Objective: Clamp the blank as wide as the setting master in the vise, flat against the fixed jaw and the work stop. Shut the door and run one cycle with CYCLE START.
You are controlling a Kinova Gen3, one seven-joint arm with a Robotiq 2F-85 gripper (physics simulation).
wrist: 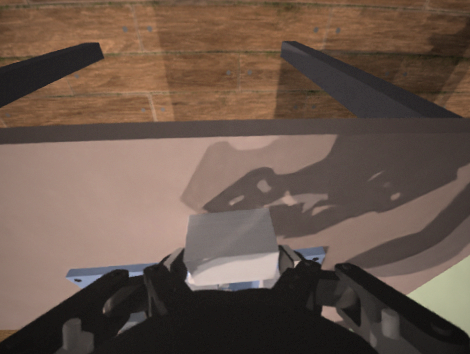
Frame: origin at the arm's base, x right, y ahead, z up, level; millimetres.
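Where they show: gripper, fingertip midpoint: (232,259).
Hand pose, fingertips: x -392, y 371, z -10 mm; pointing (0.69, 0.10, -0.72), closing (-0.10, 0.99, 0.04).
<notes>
Each offset is from my fingertips to the top centre of the thing. "pt": to the spot under its first point. Level surfaces: height alone.
A light grey rectangular blank {dy -1, dx -11, dz +14 mm} (230,235) sits between my gripper's two dark fingers in the wrist view. My gripper (232,259) is open: the finger pads stand beside the blank's left and right faces with a little slack. A flat blue-grey plate {pt dy -135, dx +59, dz -14 mm} (89,275) with small holes lies under the blank and the fingers, and its right end {pt dy +83, dx +25, dz -17 mm} (314,252) shows past the right finger. I cannot tell whether the blank rests on the plate.
The plate lies on a beige table top {dz -22 mm} (121,197) whose dark far edge (163,130) runs across the view. Beyond it is a wooden floor (198,70). A dark bar (346,84) slants in at the upper right, and another dark bar (77,57) at the upper left.
</notes>
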